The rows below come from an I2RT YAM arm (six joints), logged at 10 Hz.
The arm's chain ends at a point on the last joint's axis. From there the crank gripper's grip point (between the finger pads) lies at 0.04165 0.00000 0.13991 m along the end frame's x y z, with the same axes.
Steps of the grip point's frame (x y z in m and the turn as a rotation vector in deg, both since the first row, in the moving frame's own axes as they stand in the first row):
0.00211, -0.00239, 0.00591, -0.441, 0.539, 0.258
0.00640, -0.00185, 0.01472, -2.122, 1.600, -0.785
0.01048, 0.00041, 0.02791, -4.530, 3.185, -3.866
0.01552, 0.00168, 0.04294, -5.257, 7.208, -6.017
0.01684, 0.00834, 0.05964, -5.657, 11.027, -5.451
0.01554, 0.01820, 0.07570, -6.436, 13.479, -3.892
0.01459, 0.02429, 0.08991, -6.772, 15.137, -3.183
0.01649, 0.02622, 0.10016, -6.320, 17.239, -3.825
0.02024, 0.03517, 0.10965, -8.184, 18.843, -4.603
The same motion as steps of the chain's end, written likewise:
0.00080, -0.00366, 0.00631, -0.441, 0.539, 0.258
0.00248, -0.00641, 0.01602, -2.122, 1.600, -0.785
0.00251, -0.00747, 0.03076, -4.530, 3.185, -3.866
-0.00209, -0.00557, 0.04964, -5.257, 7.208, -6.017
-0.00954, 0.00025, 0.07064, -5.657, 11.027, -5.451
-0.01627, 0.00713, 0.08995, -6.436, 13.479, -3.892
-0.02079, 0.01194, 0.10644, -6.772, 15.137, -3.183
-0.02341, 0.01587, 0.11944, -6.320, 17.239, -3.825
-0.02318, 0.02170, 0.13170, -8.184, 18.843, -4.603

